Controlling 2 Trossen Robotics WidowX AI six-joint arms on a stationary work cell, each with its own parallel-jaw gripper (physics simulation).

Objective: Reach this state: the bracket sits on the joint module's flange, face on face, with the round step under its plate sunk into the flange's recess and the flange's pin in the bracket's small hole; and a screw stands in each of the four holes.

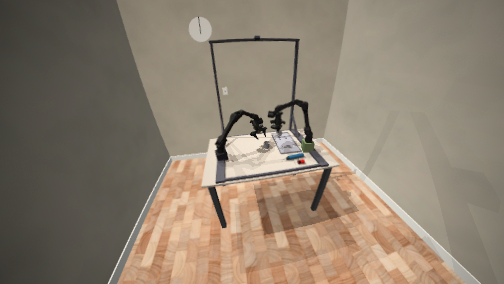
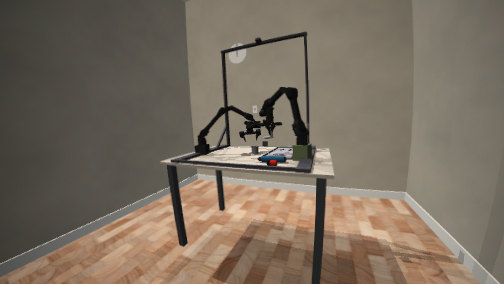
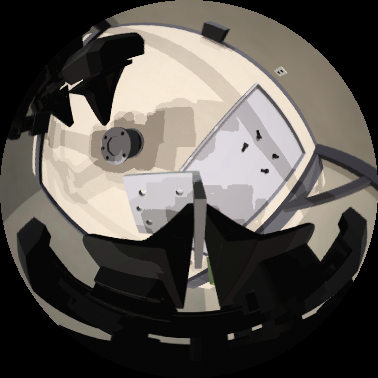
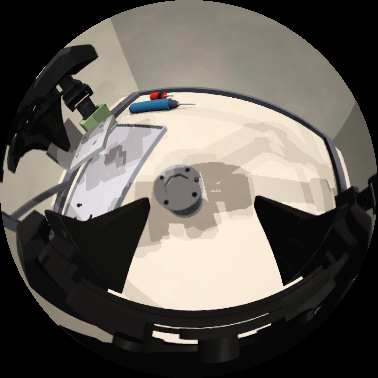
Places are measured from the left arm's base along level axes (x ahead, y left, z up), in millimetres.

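Pixels of known places: left gripper, fingertip midpoint: (image 1: 278, 132) (image 2: 270, 135) (image 3: 196, 207) (image 4: 66, 150); right gripper, fingertip midpoint: (image 1: 262, 138) (image 2: 250, 140) (image 3: 85, 123) (image 4: 203, 201); left arm's base, link origin: (image 1: 308, 141) (image 2: 302, 144) (image 4: 90, 113); right arm's base, link origin: (image 1: 220, 151) (image 2: 202, 144).
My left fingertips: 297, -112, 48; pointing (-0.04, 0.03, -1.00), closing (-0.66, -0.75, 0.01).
Ahead of a thing's pixels: the offset from my left fingertips to its top centre, as dx, dy, dz. "*": to the spot under its first point.
The grey joint module @(+124, +56, -87) (image 1: 266, 144) (image 2: 255, 149) (image 3: 116, 145) (image 4: 178, 190) stands upright on the table, its flange with holes facing up. My left gripper (image 3: 196, 207) is shut on the upright part of the silver L-shaped bracket (image 3: 160, 192) (image 4: 92, 144) and holds it in the air over the tray @(-90, -42, -135) (image 3: 222, 131) (image 4: 150, 152). The bracket's plate with holes is apart from the flange. My right gripper (image 4: 203, 201) is open and empty above the joint module. Several black screws, one of them this screw @(-39, -104, -136) (image 3: 244, 147), are on the tray.
A blue screwdriver @(* -139, +268, -119) (image 1: 295, 156) (image 2: 273, 159) (image 4: 151, 105) and a red-handled tool @(-160, +331, -117) (image 1: 301, 161) (image 2: 273, 163) (image 4: 158, 95) lie near the table's front edge. A green block @(-297, +112, -48) (image 1: 307, 145) (image 2: 302, 151) is at the left arm's base. A small black box @(* +203, -259, -112) (image 3: 215, 31) is at the far table edge.
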